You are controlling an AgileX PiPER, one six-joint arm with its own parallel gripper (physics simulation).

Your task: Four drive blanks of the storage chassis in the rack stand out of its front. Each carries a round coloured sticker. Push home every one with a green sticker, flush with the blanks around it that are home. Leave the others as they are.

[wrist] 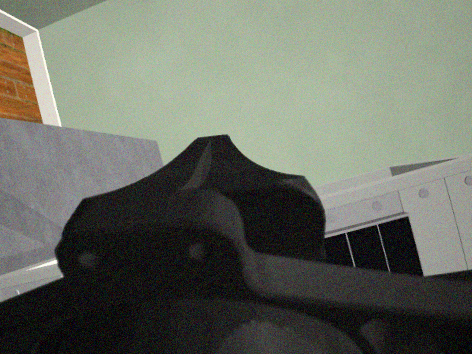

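Observation:
My gripper (pixel 215 157) is in the middle of the wrist view, dark, with its two fingertips together. It is shut, and no object shows between the fingers. The storage chassis, its drive blanks and the coloured stickers cannot be made out in this view. The dark gripper body hides the lower part of the view, so where the gripper is relative to the blanks cannot be told.
A white cabinet-like front (pixel 434 230) with round grey knobs and dark panes stands at the right. A grey, flat-sided surface (pixel 95 165) is at the left, below a white frame (pixel 41 80) around brown brickwork. A pale green wall (pixel 260 90) lies behind.

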